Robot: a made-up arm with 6 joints. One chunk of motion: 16 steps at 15 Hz.
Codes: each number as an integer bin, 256 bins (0 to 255) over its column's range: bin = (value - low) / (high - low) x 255, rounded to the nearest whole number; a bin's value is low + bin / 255 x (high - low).
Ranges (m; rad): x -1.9..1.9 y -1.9..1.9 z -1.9..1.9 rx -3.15..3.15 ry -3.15..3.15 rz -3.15..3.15
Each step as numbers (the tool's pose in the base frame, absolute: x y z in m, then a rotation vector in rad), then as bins.
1 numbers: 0.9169 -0.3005 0.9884 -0.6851 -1.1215 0.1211
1 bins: 189 107 194 100 82 132
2 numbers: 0.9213 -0.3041 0.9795 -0.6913 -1.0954 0.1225
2 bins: 189 107 193 100 83 132
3 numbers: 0.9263 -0.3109 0.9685 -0.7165 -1.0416 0.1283
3 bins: 190 107 192 98 85 133
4 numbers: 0.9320 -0.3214 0.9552 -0.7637 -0.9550 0.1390
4 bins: 190 106 192 97 89 133
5 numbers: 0.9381 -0.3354 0.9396 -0.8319 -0.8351 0.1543
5 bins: 190 105 191 94 94 134
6 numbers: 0.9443 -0.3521 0.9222 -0.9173 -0.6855 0.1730
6 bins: 191 104 189 90 100 135
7 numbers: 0.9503 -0.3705 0.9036 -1.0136 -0.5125 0.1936
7 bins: 191 103 188 86 107 135
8 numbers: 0.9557 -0.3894 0.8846 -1.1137 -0.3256 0.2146
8 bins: 192 101 187 82 114 136
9 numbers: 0.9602 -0.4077 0.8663 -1.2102 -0.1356 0.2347
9 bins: 192 100 186 79 122 137
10 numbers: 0.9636 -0.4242 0.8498 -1.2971 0.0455 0.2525
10 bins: 192 99 185 75 129 138
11 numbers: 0.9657 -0.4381 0.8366 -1.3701 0.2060 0.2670
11 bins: 192 98 184 72 136 138
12 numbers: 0.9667 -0.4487 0.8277 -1.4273 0.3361 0.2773
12 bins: 192 97 183 70 141 139
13 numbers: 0.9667 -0.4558 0.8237 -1.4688 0.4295 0.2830
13 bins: 192 97 183 68 145 139
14 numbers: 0.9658 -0.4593 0.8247 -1.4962 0.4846 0.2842
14 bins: 192 97 183 67 147 139
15 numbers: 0.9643 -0.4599 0.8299 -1.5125 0.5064 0.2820
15 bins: 192 97 183 66 148 139
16 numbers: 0.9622 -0.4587 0.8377 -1.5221 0.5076 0.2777
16 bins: 192 97 184 66 148 139
